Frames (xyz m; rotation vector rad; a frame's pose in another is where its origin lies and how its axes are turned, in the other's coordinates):
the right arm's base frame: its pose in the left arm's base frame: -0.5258 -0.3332 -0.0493 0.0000 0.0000 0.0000
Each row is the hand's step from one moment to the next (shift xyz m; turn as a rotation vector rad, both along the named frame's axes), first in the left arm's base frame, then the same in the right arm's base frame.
Working: the left arm's base frame: its pose in the right arm's base frame: 0.5258 0.3332 0.0493 0.0000 0.0000 0.0000

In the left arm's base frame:
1: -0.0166 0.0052 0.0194 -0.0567 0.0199 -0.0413
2: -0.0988 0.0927 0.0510 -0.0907 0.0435 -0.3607
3: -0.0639 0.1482 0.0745 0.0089 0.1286 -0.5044
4: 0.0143 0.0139 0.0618 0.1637 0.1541 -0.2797
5: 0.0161 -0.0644 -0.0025 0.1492 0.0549 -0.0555
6: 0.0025 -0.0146 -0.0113 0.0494 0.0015 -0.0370
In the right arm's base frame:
1: -0.0166 0.0052 0.0194 -0.0567 0.0199 -0.0413
2: -0.0988 0.0927 0.0510 -0.0907 0.0435 -0.3607
3: -0.0639 0.1482 0.0745 0.0089 0.1286 -0.5044
4: 0.0143 0.0139 0.0618 0.1637 0.1541 -0.2797
5: 0.0161 -0.0644 -0.0025 0.1492 0.0549 -0.0555
6: 0.0025 -0.0146 -0.0113 0.0494 0.0015 -0.0370

